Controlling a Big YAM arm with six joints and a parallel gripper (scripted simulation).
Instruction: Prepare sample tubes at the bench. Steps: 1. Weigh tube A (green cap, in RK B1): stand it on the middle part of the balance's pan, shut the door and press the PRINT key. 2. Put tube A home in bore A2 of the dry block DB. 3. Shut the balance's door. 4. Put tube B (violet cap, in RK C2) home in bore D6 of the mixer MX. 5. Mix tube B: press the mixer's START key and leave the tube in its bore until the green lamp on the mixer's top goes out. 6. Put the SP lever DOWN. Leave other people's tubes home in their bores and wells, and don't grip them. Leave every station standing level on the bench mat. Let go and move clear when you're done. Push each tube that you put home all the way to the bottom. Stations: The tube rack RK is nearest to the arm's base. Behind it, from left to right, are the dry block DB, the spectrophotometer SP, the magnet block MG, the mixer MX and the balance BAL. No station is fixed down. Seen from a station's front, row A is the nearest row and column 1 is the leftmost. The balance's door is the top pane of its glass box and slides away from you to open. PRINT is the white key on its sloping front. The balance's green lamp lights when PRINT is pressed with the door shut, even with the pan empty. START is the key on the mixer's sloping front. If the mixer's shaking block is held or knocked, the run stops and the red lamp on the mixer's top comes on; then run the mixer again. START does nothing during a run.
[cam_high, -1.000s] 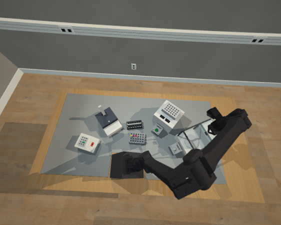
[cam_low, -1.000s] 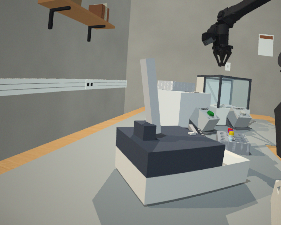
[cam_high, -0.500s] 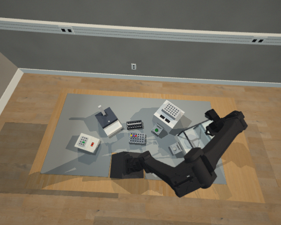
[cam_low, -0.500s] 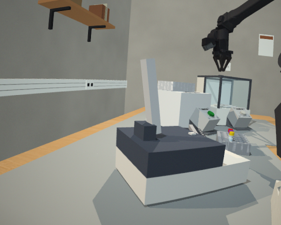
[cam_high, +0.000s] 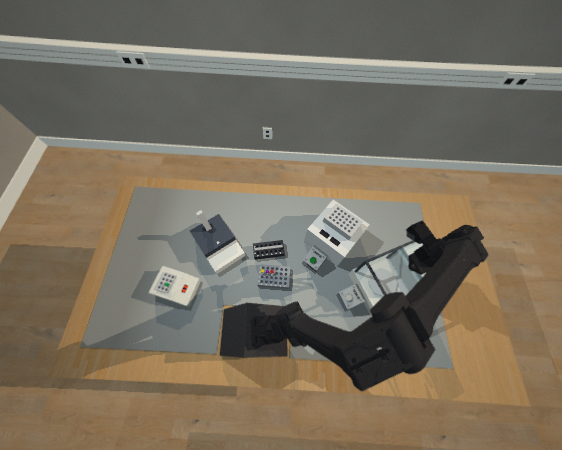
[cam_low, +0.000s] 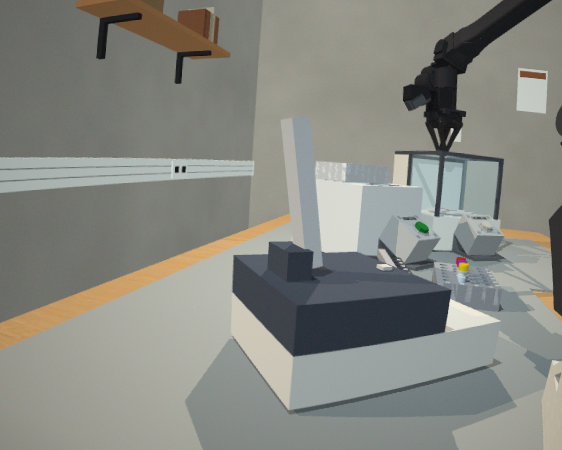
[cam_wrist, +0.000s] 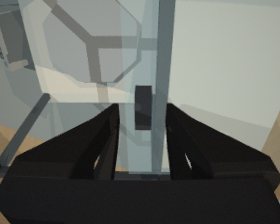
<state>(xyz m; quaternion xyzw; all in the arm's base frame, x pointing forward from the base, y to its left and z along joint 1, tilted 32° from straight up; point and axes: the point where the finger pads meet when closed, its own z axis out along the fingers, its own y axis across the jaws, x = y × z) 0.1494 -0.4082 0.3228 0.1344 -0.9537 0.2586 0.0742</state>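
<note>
Right now the eight-sided pan is 20 mm behind my hand, 60 mm to the left of it and 150 mm below it. Also, from my hand: print key (60 mm behind, 200 mm to the left, 160 mm below); then balance door (10 mm ahead, 30 mm to the right, 20 mm below); then mixer block (220 mm ahead, 190 mm to the left, 70 mm below).
</note>
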